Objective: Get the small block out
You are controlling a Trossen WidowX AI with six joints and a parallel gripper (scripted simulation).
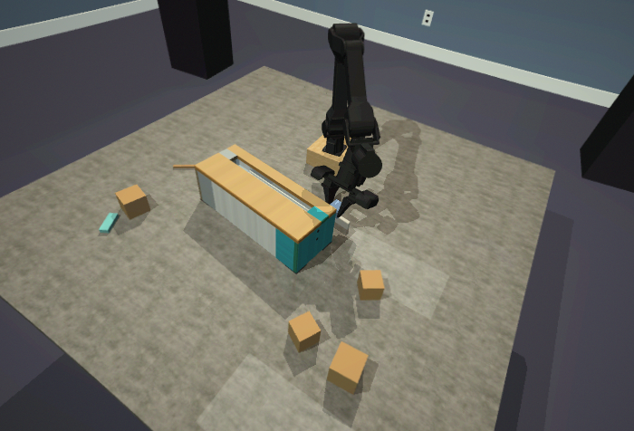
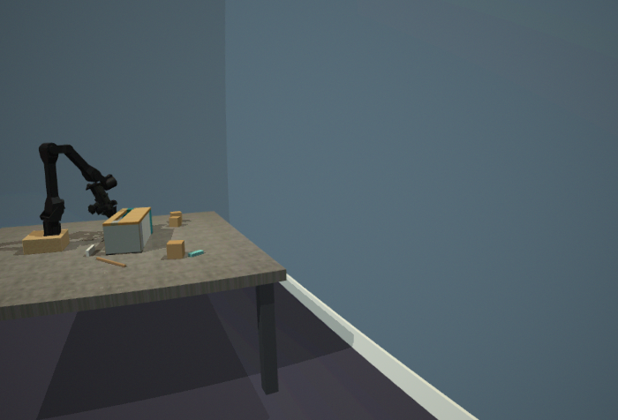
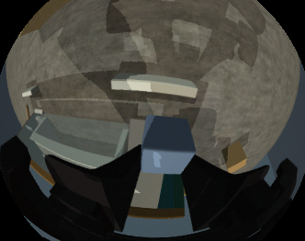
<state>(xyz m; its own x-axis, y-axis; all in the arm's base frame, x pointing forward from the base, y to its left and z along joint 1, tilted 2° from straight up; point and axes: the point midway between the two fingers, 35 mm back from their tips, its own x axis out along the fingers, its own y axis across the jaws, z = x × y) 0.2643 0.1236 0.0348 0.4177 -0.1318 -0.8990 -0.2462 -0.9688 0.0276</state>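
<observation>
The light-blue block lies 20 mm behind my gripper tip and 10 mm above it. From my gripper tip the other things lie so: thin wooden stick: 40 mm behind, 470 mm to the right, 60 mm below; then long box: 20 mm ahead, 170 mm to the right, 10 mm below; then teal bar: 270 mm ahead, 530 mm to the right, 60 mm below.
</observation>
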